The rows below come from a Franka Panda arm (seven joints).
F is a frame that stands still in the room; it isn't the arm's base.
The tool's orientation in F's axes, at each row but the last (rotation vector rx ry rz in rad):
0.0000, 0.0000, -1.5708
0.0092, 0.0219, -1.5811
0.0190, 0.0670, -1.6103
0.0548, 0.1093, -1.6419
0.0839, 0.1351, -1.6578
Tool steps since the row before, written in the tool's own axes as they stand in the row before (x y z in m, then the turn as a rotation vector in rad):
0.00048, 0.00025, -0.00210, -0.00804, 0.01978, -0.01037
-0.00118, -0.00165, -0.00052, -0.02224, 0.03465, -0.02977
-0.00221, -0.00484, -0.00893, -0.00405, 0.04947, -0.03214
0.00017, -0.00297, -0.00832, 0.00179, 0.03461, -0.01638
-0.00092, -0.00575, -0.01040, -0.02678, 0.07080, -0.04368
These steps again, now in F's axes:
0.00025, -0.00048, -0.00210, 0.01978, 0.00804, -0.01037
-0.00164, 0.00121, -0.00048, 0.03464, 0.02247, -0.02961
-0.00501, 0.00289, -0.00864, 0.04863, 0.00387, -0.03342
-0.00323, 0.00091, -0.00818, 0.03387, -0.00252, -0.01778
-0.00591, 0.00285, -0.00995, 0.07180, 0.02629, -0.04232

